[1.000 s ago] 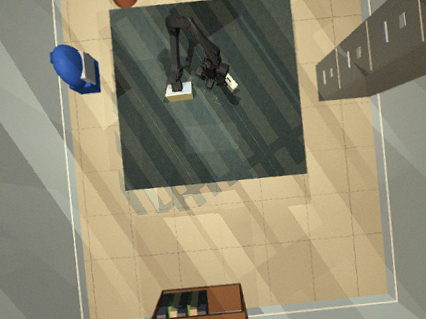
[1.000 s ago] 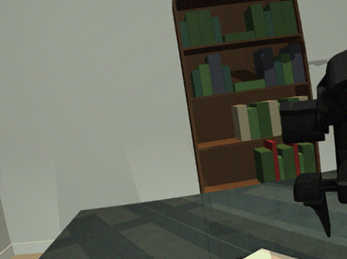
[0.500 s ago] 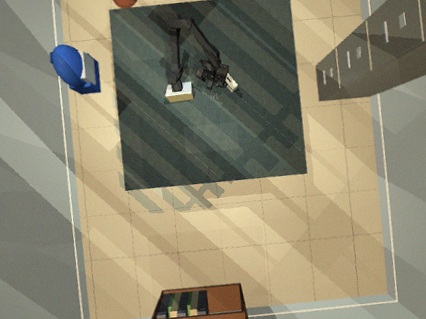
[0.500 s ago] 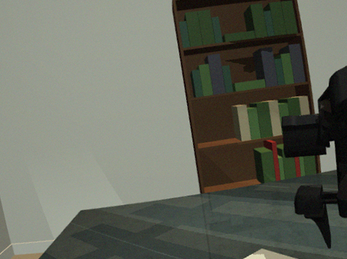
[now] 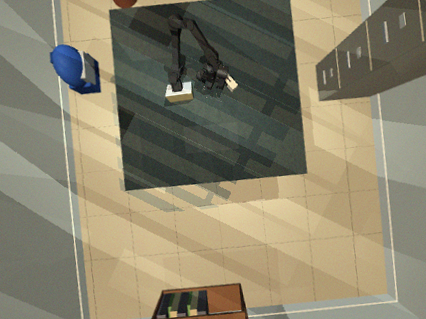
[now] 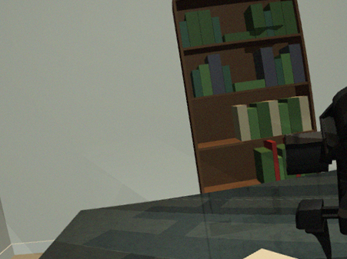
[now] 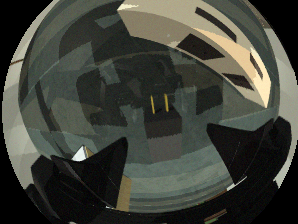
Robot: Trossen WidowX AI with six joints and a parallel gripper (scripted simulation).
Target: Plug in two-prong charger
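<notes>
My gripper tip is now 2 cm to the right of the dark charger.
</notes>
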